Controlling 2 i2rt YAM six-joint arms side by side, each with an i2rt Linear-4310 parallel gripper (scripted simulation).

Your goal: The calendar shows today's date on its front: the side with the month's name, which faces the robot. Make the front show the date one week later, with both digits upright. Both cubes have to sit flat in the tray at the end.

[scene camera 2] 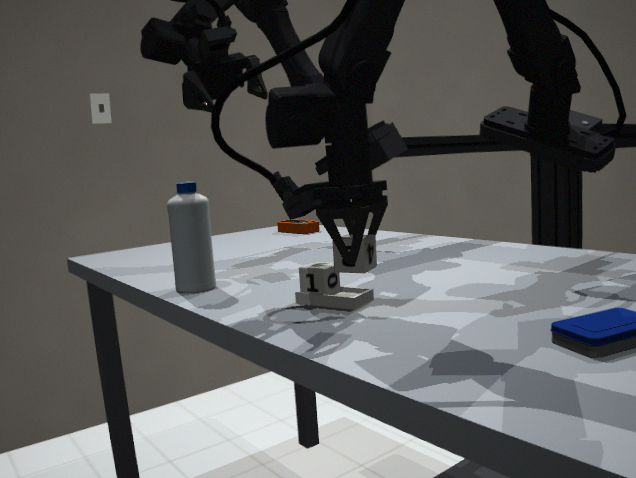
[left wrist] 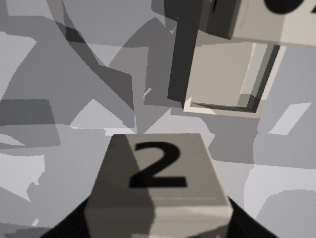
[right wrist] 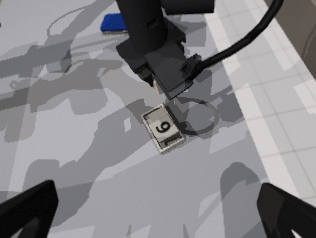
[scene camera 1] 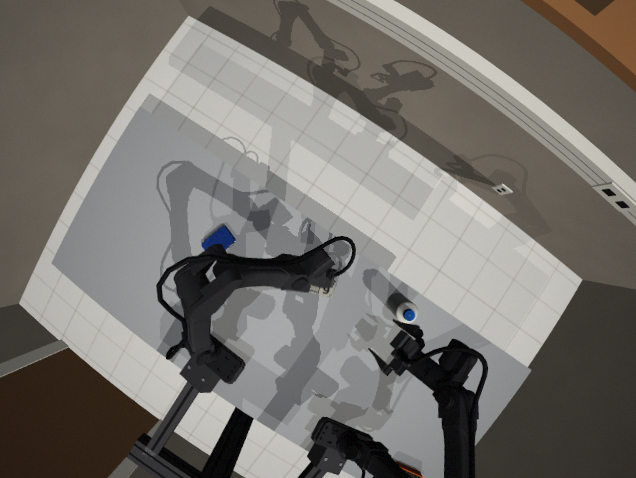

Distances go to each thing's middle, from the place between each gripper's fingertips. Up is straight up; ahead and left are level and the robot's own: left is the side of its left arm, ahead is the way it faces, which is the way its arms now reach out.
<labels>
My left hand is 8 cm to the left of the calendar tray (scene camera 2: 349, 297), 7 cm above it and 2 cm past it.
Now: right hand 310 mm above the calendar tray, 190 mm to the right of it and 30 mm past it.
</labels>
